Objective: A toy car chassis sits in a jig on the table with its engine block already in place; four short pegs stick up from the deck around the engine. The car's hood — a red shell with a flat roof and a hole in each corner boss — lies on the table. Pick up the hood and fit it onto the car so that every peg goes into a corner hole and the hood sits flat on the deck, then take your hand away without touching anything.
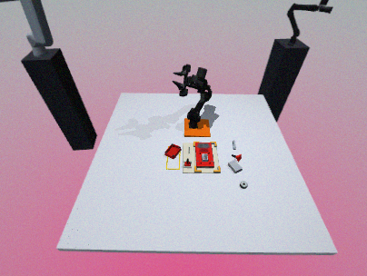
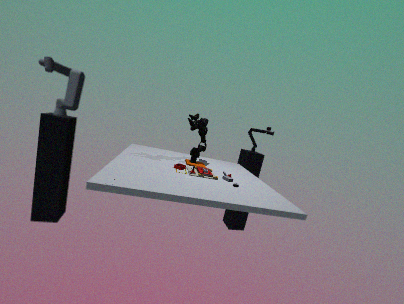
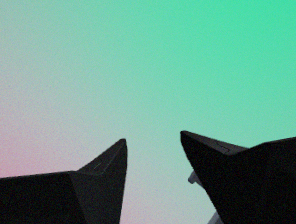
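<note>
The red hood is 20 cm ahead of my gripper tip, 3 cm to the right of it and 43 cm below it.
</note>
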